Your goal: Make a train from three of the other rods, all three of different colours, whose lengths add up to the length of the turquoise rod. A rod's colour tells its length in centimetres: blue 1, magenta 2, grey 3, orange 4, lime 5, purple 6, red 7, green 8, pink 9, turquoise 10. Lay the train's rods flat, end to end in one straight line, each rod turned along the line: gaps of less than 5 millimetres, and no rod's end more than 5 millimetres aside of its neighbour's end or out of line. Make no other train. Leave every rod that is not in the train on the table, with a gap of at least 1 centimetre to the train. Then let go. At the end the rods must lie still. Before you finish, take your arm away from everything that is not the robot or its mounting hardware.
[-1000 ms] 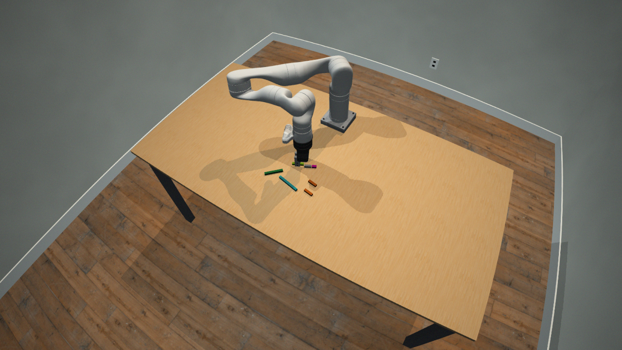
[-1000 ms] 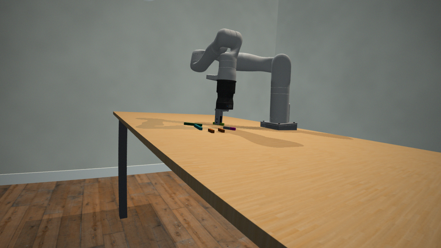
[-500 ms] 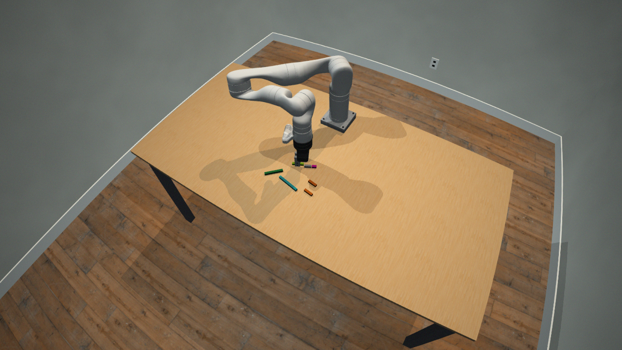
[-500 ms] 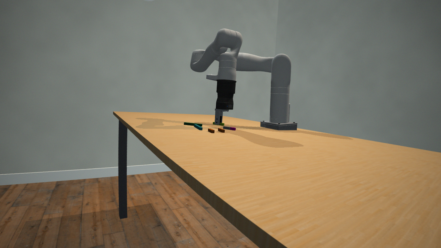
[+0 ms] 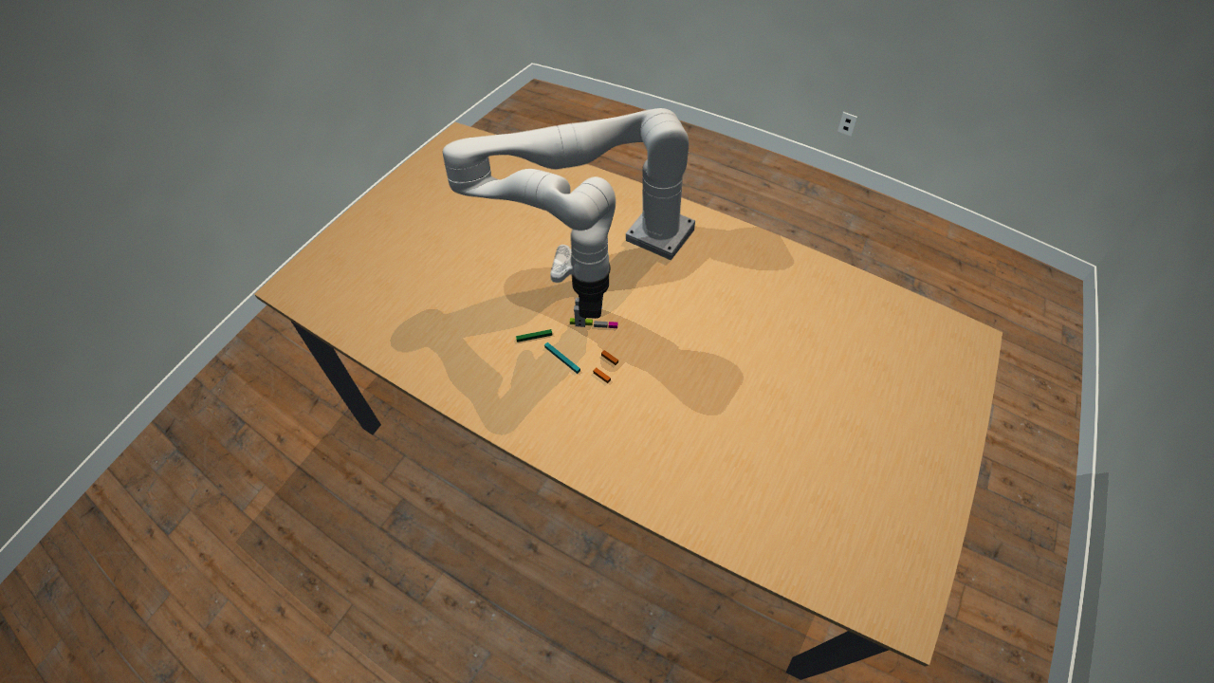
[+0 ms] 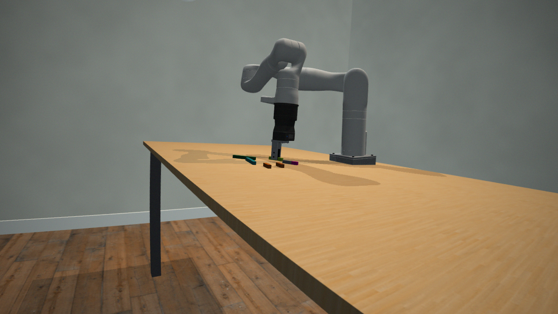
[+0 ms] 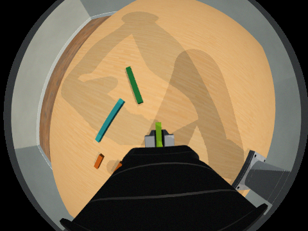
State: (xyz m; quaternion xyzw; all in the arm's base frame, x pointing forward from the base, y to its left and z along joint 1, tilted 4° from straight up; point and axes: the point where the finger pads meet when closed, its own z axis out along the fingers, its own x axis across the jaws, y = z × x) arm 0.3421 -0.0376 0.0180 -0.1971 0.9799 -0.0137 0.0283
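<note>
Right now my hand is 2 cm above the lime rod. Round my hand: grey rod (4 cm to the left, 2 cm below, 2 cm behind); turquoise rod (10 cm ahead, 2 cm below, 1 cm to the left); magenta rod (7 cm to the left, 3 cm behind, 2 cm below).
</note>
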